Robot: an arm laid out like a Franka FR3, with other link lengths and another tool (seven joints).
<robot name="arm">
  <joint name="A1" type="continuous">
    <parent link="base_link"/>
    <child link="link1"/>
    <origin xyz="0 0 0.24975" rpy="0 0 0"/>
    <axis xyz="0 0 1"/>
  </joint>
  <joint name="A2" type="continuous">
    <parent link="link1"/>
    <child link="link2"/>
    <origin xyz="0 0 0" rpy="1.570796 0 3.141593"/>
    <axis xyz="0 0 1"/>
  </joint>
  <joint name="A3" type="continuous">
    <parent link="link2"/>
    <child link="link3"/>
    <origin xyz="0 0.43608 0" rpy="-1.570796 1.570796 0"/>
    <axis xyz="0 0 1"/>
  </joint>
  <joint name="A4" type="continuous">
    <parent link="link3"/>
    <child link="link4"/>
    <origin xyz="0 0.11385 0" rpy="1.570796 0 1.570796"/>
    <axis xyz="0 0 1"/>
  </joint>
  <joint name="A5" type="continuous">
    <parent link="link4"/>
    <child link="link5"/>
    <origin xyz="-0.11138 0.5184 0" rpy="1.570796 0 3.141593"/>
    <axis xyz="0 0 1"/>
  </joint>
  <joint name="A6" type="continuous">
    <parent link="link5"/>
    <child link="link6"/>
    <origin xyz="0 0 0" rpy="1.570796 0 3.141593"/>
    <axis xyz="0 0 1"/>
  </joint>
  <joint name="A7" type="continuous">
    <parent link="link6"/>
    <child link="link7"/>
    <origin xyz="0.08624 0 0" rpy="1.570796 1.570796 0"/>
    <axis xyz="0 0 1"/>
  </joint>
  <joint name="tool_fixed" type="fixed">
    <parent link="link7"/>
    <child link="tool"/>
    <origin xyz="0.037 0.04 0.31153" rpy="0 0.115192 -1.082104"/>
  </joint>
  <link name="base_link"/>
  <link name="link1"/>
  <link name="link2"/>
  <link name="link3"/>
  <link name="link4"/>
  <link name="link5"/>
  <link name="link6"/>
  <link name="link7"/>
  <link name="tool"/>
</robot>
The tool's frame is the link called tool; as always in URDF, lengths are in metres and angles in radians. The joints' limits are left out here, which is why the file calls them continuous.
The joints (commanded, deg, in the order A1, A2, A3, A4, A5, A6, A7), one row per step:
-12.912 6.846 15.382 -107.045 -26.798 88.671 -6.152
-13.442 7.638 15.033 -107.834 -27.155 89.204 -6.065
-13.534 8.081 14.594 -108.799 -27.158 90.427 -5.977
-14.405 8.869 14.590 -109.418 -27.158 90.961 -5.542
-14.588 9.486 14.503 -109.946 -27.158 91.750 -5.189
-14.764 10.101 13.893 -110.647 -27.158 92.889 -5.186
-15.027 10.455 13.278 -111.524 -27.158 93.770 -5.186
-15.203 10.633 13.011 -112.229 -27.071 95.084 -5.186
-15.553 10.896 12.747 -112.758 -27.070 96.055 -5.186
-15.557 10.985 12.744 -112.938 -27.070 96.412 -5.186
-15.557 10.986 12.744 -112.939 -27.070 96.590 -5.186
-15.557 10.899 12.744 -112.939 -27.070 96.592 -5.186
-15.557 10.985 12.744 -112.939 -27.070 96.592 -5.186
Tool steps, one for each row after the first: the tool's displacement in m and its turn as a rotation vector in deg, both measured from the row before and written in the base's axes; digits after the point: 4 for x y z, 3 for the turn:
-0.0040 -0.0115 -0.0160 -0.130 1.037 -0.569
-0.0016 -0.0047 -0.0144 0.255 0.271 -0.100
-0.0037 -0.0095 -0.0149 0.129 0.715 -1.007
-0.0007 -0.0021 -0.0123 0.170 0.264 -0.246
-0.0017 -0.0074 -0.0140 0.309 0.286 -0.342
-0.0048 -0.0086 -0.0122 0.195 0.443 -0.520
0.0000 -0.0028 -0.0091 0.373 -0.313 0.003
-0.0010 -0.0056 -0.0082 0.247 -0.095 -0.254
0.0002 0.0005 -0.0028 0.105 -0.062 0.123
0.0010 0.0002 -0.0002 0.037 -0.161 0.061
0.0002 0.0000 0.0010 -0.023 -0.086 0.001
-0.0002 0.0000 -0.0010 0.023 0.083 0.000

